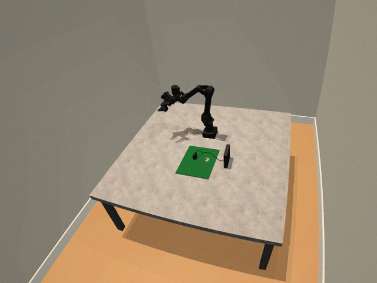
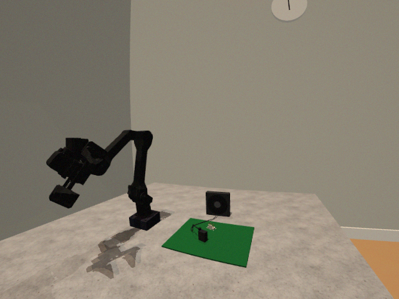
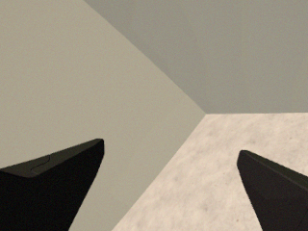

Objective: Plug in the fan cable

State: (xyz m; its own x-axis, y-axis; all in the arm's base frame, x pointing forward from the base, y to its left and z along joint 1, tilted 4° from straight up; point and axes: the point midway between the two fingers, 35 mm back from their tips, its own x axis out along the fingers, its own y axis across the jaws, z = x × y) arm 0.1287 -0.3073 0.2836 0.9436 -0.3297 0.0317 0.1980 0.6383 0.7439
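My gripper tip is 150 mm short of the dark fan plug, 330 mm to the right of it and 280 mm above it. The rest, counted from my gripper tip: green board: 170 mm ahead, 360 mm to the left, 320 mm below; then white-framed header: 140 mm ahead, 420 mm to the left, 310 mm below; then black fan: 120 mm ahead, 560 mm to the left, 250 mm below.
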